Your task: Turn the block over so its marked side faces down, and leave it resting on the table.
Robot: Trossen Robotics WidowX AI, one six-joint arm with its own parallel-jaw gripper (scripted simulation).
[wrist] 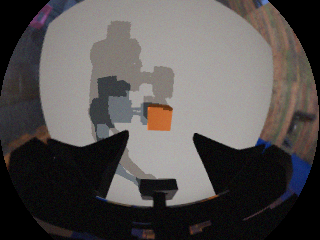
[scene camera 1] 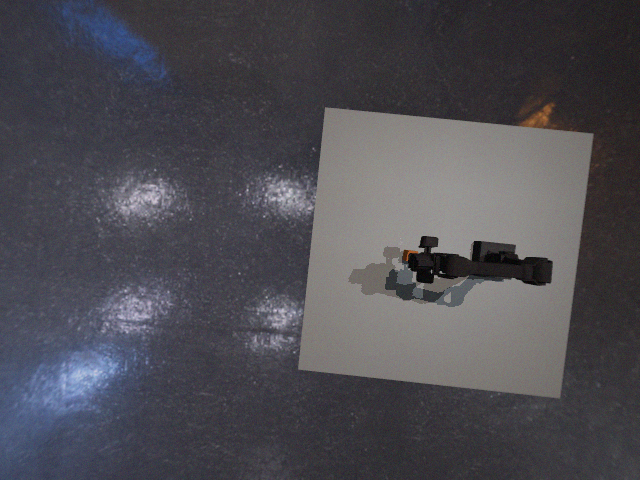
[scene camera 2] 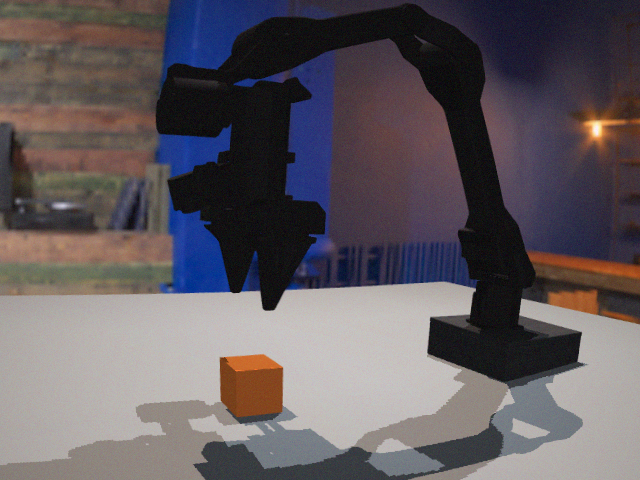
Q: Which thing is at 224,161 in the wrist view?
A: My gripper.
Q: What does my gripper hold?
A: Nothing.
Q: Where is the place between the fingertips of my gripper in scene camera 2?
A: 251,301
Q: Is my gripper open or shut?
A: Open.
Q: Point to an orange block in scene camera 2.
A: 250,385
